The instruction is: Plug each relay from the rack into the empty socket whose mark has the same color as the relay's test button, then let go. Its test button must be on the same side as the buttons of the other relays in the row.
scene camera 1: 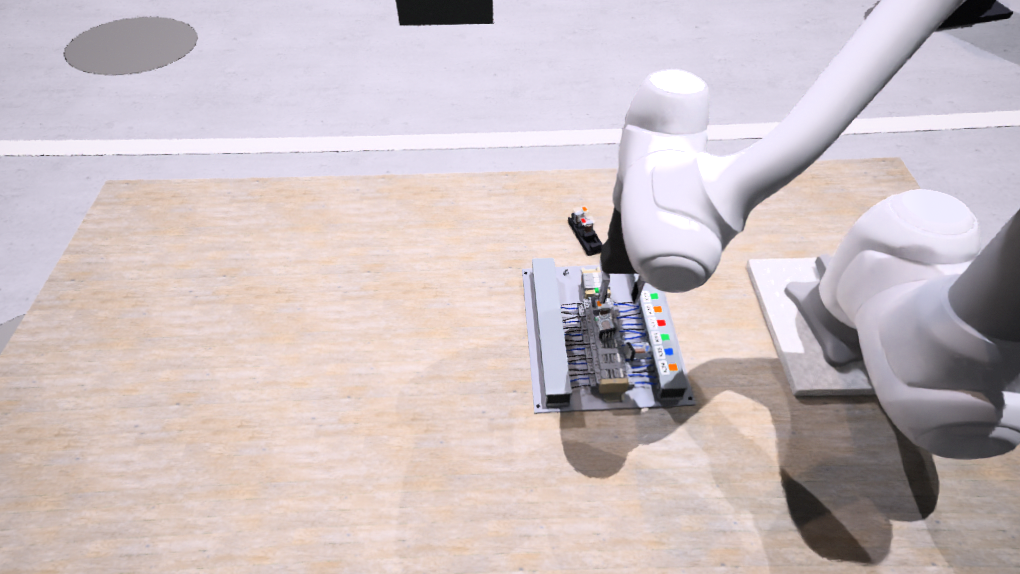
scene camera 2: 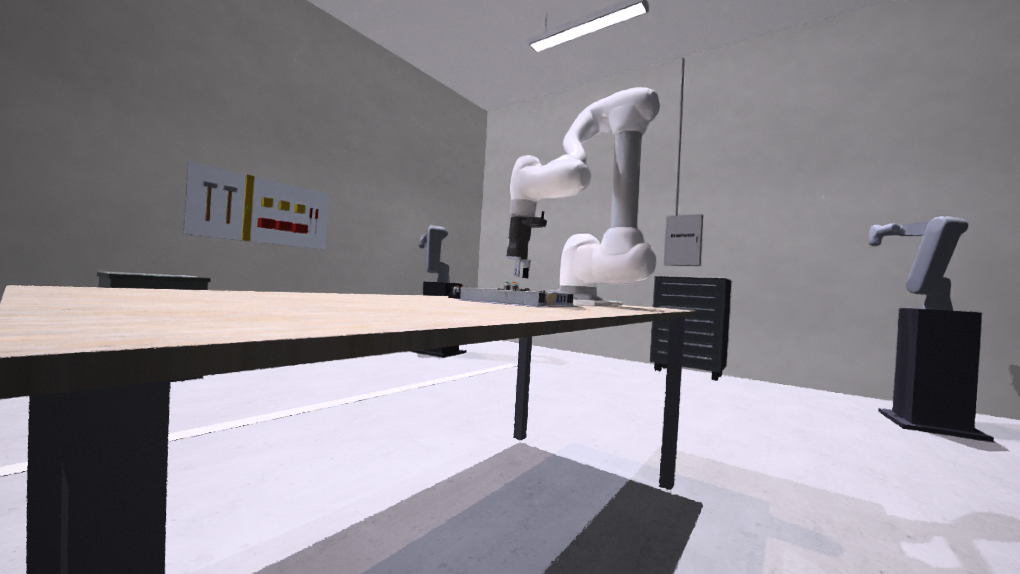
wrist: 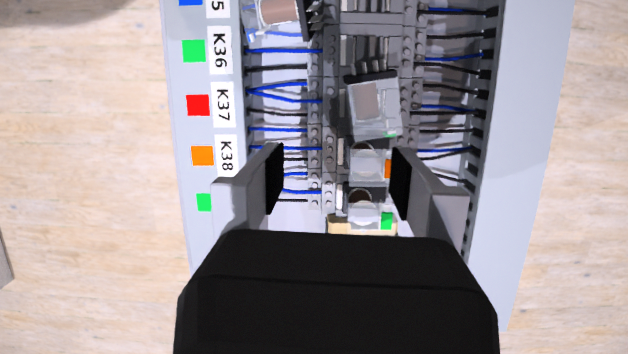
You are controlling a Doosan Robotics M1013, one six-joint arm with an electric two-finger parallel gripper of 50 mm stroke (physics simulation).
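Scene:
You can find my gripper in the wrist view [336,167]. Scene camera 1 and scene camera 2 show my gripper too, and on the gripper [scene camera 1: 601,293] and [scene camera 2: 516,270] are the same spot.

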